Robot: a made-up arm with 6 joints.
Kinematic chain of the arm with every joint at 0, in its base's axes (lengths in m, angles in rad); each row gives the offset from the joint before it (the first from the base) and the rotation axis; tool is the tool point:
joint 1: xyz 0 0 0.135 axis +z
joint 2: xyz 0 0.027 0 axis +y
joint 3: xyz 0 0 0.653 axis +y
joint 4: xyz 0 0 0.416 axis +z
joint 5: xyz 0 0 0 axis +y
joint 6: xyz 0 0 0.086 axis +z
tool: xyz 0 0 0
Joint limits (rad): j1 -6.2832..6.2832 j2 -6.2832..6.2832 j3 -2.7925..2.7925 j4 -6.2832..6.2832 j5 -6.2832..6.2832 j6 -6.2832..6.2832
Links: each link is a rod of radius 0.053 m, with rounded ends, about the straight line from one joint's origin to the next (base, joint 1, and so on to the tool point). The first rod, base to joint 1, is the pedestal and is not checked.
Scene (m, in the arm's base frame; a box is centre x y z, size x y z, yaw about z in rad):
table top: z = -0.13
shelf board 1: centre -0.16 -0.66 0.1 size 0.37 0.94 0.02 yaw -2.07
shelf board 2: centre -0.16 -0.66 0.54 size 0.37 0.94 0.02 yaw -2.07
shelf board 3: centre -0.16 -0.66 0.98 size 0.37 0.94 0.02 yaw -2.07
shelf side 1: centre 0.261 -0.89 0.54 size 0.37 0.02 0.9 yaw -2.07
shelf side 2: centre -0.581 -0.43 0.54 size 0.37 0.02 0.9 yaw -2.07
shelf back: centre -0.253 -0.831 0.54 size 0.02 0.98 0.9 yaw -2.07
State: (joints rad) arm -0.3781 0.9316 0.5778 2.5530 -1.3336 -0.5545
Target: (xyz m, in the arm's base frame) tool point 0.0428 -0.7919 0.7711
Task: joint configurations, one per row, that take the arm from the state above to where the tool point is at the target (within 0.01 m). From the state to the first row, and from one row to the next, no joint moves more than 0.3 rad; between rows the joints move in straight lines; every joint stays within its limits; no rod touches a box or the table.
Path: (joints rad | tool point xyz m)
1: -0.6278 0.6771 0.8013 2.5581 -1.4216 -0.5545 | 0.6703 -0.5110 0.6128
2: -0.8774 0.4226 1.0247 2.5632 -1.5096 -0.5545 | 0.4287 -0.5470 0.7111
3: -1.1271 0.1681 1.2482 2.5682 -1.5976 -0.5545 | 0.2094 -0.4863 0.7711
4: -1.2458 0.3123 1.0294 2.5315 -1.5361 -0.5545 | 0.1784 -0.5991 0.7830
5: -1.3645 0.4566 0.8105 2.4947 -1.4746 -0.5545 | 0.1220 -0.7031 0.7828
6: -1.4832 0.6008 0.5916 2.4580 -1.4131 -0.5545 | 0.0428 -0.7919 0.7711

